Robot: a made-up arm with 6 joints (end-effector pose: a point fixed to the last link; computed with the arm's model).
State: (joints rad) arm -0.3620 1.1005 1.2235 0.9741 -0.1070 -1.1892
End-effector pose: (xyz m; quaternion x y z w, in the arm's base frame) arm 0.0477 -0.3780 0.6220 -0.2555 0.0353 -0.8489 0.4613
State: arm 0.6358 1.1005 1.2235 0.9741 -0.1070 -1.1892
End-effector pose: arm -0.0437 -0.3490 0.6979 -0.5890 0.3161 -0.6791 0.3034
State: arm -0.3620 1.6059 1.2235 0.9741 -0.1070 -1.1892
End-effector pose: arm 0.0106 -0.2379 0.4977 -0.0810 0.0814 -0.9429 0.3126
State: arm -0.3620 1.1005 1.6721 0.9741 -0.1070 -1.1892
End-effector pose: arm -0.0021 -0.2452 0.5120 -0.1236 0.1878 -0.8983 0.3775
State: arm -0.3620 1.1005 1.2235 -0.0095 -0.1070 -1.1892
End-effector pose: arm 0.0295 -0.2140 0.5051 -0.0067 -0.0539 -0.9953 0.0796
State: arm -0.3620 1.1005 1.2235 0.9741 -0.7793 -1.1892
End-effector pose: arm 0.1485 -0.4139 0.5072 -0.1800 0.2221 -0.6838 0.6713
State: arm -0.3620 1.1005 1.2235 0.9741 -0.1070 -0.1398
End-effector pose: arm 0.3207 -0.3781 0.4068 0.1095 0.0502 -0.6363 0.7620
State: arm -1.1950 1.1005 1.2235 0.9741 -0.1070 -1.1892
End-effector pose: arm 0.1487 -0.3834 0.6441 0.0746 -0.2088 -0.8325 0.5078
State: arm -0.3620 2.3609 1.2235 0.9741 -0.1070 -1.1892
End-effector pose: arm 0.1206 -0.0130 0.3688 0.1858 0.1397 -0.9709 0.0568
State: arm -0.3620 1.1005 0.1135 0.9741 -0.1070 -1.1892
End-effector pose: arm 0.3106 -0.4128 0.9544 -0.5145 -0.3333 -0.5541 0.5632
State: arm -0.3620 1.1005 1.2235 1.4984 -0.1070 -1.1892
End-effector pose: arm 0.1300 -0.4440 0.6565 -0.3667 0.0808 -0.6843 0.6250
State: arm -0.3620 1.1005 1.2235 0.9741 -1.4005 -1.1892
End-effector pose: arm 0.2243 -0.3565 0.3972 -0.0921 0.3731 -0.4627 0.7989
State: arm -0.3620 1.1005 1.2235 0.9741 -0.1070 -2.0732
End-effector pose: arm -0.0063 -0.1689 0.8256 -0.5133 0.0152 -0.8514 0.1072
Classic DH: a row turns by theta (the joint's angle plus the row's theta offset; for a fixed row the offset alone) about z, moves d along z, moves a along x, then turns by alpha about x. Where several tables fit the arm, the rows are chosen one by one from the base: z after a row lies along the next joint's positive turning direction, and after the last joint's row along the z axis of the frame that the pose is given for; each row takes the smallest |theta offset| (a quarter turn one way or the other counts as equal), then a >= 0, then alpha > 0; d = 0 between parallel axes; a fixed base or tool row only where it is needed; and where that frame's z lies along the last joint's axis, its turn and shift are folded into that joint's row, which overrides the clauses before.
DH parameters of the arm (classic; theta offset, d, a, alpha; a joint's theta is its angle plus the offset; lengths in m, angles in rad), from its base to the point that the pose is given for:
base (fixed): -0.1084 0.659 0.1131 -1.8149
joint 1: -0.0487 -0.0487 0.2189 -1.9263
joint 2: -0.1374 0.0521 -0.012 0.5857
joint 3: -1.0061 -0.0856 0.0556 2.127
joint 4: -1.5083 -0.1455 -0.0669 2.3446
joint 5: 1.2411 -0.0346 -0.0006 2.3927
joint 6: -1.3691 0.2392 -0.2441 -0.7398
tool (fixed): -2.412 -0.3657 0 0

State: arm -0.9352 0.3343 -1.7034 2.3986 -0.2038 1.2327
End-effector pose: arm 0.3385 -0.0296 1.2198 -0.9085 0.2541 -0.3305 0.0277
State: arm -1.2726 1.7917 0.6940 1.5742 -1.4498 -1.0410
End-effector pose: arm 0.4232 -0.3024 0.6039 -0.0669 0.0263 -0.3099 0.9480
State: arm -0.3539 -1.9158 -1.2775 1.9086 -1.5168 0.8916
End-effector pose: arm 0.4859 0.2482 0.7256 0.9129 0.3142 -0.1744 0.1935
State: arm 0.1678 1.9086 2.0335 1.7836 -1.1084 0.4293
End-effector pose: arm 0.5461 0.2170 0.5007 0.8527 0.1820 -0.1021 0.4789
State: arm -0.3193 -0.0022 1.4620 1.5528 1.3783 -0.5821
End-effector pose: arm 0.3714 -0.4386 0.9035 -0.4278 -0.3797 -0.4187 0.7054
